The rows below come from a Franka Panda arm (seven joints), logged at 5 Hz.
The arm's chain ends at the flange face. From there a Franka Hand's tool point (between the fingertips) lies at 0.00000 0.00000 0.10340 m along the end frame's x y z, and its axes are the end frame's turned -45 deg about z.
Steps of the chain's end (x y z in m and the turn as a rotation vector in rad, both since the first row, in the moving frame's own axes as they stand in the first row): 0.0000 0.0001 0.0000 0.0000 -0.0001 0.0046; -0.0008 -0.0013 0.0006 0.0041 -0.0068 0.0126; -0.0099 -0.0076 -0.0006 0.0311 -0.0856 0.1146
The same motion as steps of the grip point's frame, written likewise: -0.0001 0.0001 0.0000 0.0001 -0.0001 0.0046; 0.0002 -0.0023 0.0006 0.0077 -0.0019 0.0126; -0.0051 -0.0211 -0.0010 0.0825 -0.0385 0.1146
